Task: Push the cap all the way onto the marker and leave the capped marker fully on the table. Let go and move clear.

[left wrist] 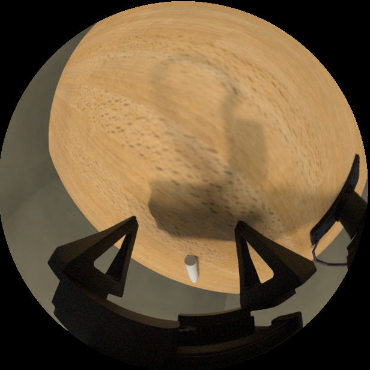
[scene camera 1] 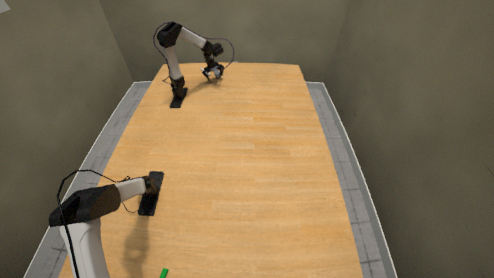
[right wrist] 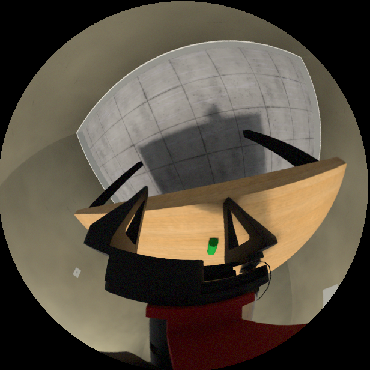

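Pixels of known places: left gripper, between the fingertips: (scene camera 1: 215,78); left arm's base, origin of its link: (scene camera 1: 179,97); right arm's base, origin of its link: (scene camera 1: 151,192).
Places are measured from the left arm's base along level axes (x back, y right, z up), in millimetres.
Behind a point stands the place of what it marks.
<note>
A white marker with a grey round end (left wrist: 192,269) lies on the table near its edge in the left wrist view. My left gripper (left wrist: 186,225) (scene camera 1: 212,77) @[x -207, y -198, z 13 mm] is open above the table at the far end, its fingers standing wide to either side of the marker in that view, not touching it. A short green cylinder, apparently the cap, (right wrist: 213,246) (scene camera 1: 164,273) @[x -180, y 919, z 18 mm] lies on the table, its darker end showing in the right wrist view. It is apart from the marker. My right gripper (right wrist: 188,195) is open and empty, with the green cap below, between its fingers in view. It does not show in scene camera 1.
The wooden table (scene camera 1: 260,175) @[x -501, y 515, z 0 mm] carries the far arm's black base (scene camera 1: 176,103) @[x -3, y 66, z 10 mm] and another black base plate (scene camera 1: 148,206) @[x -52, y 690, z 10 mm] nearer the camera. The near arm (scene camera 1: 87,205) @[x -136, y 819, z 398 mm] reaches over the lower left. A grey tiled floor (right wrist: 200,85) lies beyond the table's edge.
</note>
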